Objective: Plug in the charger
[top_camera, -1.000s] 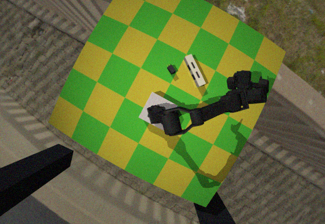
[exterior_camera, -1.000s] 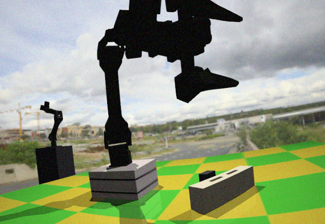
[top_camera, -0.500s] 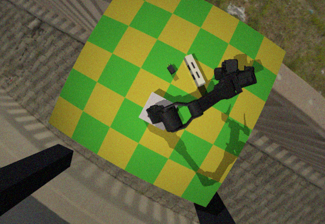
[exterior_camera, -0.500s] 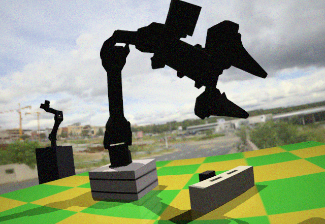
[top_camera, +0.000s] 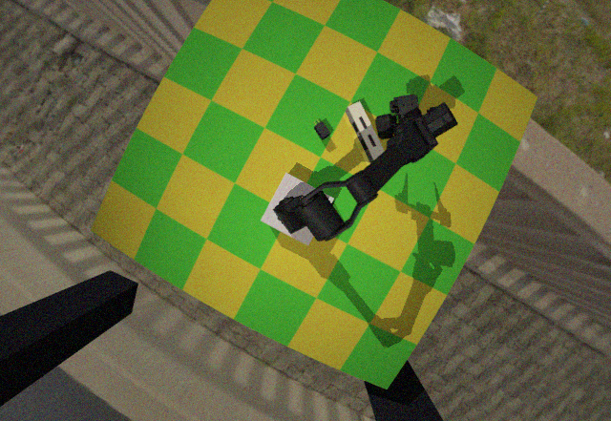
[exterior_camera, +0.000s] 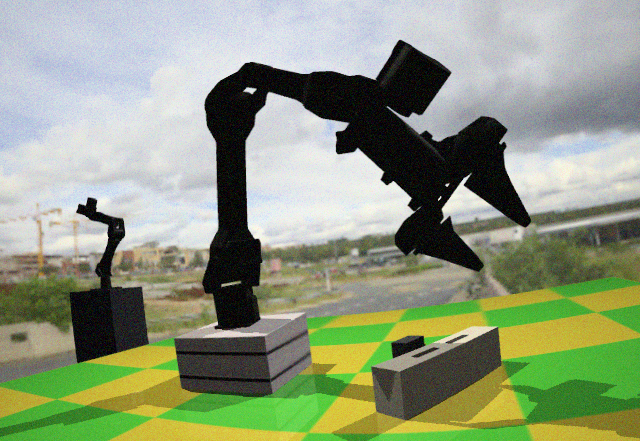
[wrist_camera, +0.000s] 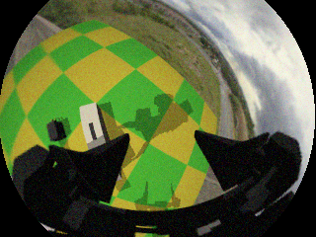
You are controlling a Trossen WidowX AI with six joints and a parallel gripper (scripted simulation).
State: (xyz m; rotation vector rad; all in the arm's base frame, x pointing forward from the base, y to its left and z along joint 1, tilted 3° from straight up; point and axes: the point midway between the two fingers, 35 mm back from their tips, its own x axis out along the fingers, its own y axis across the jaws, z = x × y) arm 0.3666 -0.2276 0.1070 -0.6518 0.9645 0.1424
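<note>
The charger is 100 mm behind my gripper tip, 240 mm to the left of it and 150 mm below it.
</note>
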